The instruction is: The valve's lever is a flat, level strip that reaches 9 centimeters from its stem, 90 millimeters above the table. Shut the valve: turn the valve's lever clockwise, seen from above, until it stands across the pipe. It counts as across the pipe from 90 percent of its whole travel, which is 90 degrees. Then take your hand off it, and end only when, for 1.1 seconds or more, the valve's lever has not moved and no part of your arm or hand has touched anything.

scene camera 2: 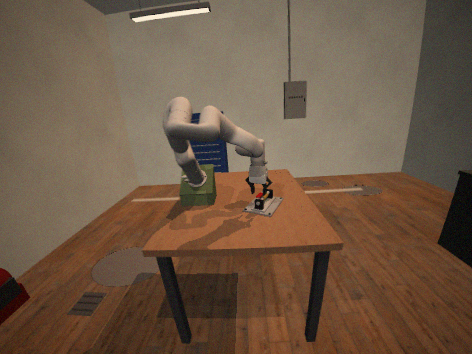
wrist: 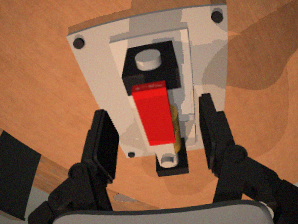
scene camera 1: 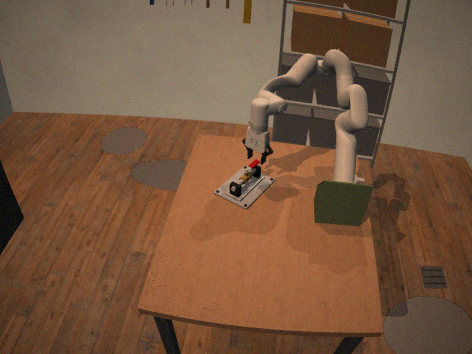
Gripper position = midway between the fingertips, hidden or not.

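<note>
Gripper [wrist: 155, 116] visible. Valve [scene camera 1: 252, 176] visible, also in the wrist view [wrist: 165, 111].
</note>
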